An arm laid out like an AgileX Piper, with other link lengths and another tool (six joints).
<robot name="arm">
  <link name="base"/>
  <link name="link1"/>
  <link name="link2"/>
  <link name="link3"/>
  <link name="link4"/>
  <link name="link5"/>
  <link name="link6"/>
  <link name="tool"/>
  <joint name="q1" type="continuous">
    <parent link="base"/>
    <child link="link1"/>
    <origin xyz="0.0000 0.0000 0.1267" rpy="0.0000 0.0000 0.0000"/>
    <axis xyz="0 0 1"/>
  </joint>
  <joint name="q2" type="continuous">
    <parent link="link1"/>
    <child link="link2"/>
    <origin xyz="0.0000 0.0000 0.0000" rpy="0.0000 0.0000 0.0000"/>
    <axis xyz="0 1 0"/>
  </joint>
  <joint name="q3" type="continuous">
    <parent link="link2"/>
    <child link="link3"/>
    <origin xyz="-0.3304 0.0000 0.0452" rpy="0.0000 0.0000 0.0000"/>
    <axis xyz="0 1 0"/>
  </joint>
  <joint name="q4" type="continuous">
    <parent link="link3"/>
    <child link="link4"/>
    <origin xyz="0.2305 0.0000 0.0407" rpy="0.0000 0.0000 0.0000"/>
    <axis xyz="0.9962 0 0.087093"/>
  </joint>
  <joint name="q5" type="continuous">
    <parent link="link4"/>
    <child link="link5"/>
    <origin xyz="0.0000 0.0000 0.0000" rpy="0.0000 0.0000 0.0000"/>
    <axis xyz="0 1 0"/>
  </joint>
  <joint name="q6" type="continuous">
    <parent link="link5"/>
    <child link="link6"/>
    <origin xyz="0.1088 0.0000 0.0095" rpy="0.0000 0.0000 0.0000"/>
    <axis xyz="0.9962 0 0.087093"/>
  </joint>
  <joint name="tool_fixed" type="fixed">
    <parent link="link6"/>
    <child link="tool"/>
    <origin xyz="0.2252 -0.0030 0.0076" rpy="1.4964 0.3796 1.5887"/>
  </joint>
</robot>
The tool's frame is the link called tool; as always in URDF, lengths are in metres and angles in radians. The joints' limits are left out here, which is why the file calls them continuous.
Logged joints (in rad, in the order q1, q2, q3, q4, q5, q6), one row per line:
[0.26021 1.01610 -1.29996 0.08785 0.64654 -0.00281]
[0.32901 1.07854 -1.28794 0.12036 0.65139 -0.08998]
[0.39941 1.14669 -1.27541 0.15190 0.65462 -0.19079]
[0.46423 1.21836 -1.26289 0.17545 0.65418 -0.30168]
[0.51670 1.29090 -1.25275 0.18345 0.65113 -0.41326]
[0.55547 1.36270 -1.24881 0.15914 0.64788 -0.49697]
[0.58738 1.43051 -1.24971 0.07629 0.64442 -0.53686]
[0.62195 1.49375 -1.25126 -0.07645 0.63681 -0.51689]
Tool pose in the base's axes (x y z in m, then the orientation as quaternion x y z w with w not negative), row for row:
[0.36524 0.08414 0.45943 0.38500 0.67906 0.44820 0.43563]
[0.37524 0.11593 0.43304 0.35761 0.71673 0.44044 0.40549]
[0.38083 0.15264 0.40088 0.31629 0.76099 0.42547 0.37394]
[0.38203 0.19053 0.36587 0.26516 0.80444 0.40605 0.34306]
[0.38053 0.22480 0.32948 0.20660 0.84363 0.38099 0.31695]
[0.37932 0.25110 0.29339 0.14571 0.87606 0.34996 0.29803]
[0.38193 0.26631 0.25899 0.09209 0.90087 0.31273 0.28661]
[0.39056 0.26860 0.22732 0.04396 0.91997 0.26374 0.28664]
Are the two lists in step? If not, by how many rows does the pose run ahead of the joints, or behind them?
The pose runs 1 row behind the joints: the pose in row i belongs to the joints in row i - 1.
